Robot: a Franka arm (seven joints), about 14 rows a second.
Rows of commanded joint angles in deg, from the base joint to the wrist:
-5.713, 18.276, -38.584, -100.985, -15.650, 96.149, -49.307
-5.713, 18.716, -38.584, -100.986, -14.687, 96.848, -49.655
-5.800, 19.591, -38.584, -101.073, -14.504, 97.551, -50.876
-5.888, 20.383, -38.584, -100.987, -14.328, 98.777, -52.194
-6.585, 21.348, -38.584, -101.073, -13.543, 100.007, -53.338
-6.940, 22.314, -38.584, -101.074, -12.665, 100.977, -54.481
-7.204, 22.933, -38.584, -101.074, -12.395, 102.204, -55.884
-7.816, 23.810, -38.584, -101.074, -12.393, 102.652, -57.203
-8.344, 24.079, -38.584, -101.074, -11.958, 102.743, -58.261
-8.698, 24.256, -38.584, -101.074, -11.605, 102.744, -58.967
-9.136, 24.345, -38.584, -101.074, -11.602, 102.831, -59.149
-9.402, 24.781, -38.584, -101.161, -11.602, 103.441, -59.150
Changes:
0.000, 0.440, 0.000, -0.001, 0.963, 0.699, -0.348
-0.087, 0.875, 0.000, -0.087, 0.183, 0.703, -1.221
-0.088, 0.792, 0.000, 0.086, 0.176, 1.226, -1.318
-0.697, 0.965, 0.000, -0.086, 0.785, 1.230, -1.144
-0.355, 0.966, 0.000, -0.001, 0.878, 0.970, -1.143
-0.264, 0.619, 0.000, 0.000, 0.270, 1.227, -1.403
-0.612, 0.877, 0.000, 0.000, 0.002, 0.448, -1.319
-0.528, 0.269, 0.000, 0.000, 0.435, 0.091, -1.058
-0.354, 0.177, 0.000, 0.000, 0.353, 0.001, -0.706
-0.438, 0.089, 0.000, 0.000, 0.003, 0.087, -0.182
-0.266, 0.436, 0.000, -0.087, 0.000, 0.610, -0.001

